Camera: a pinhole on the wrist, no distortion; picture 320 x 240 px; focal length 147.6 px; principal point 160.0 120.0 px. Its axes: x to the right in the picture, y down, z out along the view. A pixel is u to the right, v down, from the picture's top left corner.
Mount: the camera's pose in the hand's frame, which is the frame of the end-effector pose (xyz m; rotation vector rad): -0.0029 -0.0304 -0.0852 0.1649 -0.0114 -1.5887
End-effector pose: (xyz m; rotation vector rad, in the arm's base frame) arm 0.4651 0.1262 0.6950 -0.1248 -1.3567 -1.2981
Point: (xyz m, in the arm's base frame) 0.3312 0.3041 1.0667
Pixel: 53.9 222.8
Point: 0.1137 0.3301 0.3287
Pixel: 282.6 31.9
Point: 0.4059 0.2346 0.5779
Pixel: 181.6 28.5
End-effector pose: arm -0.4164 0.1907 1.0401 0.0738 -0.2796 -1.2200
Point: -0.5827 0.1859 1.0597
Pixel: 257.1 99.7
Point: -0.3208 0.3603 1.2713
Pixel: 29.8 90.0
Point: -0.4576 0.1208 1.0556
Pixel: 185.4 224.0
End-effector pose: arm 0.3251 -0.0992 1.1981 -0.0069 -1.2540 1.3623
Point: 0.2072 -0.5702 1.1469
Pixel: 147.9 31.9
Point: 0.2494 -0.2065 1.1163
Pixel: 57.4 42.5
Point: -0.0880 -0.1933 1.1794
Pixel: 22.9 150.0
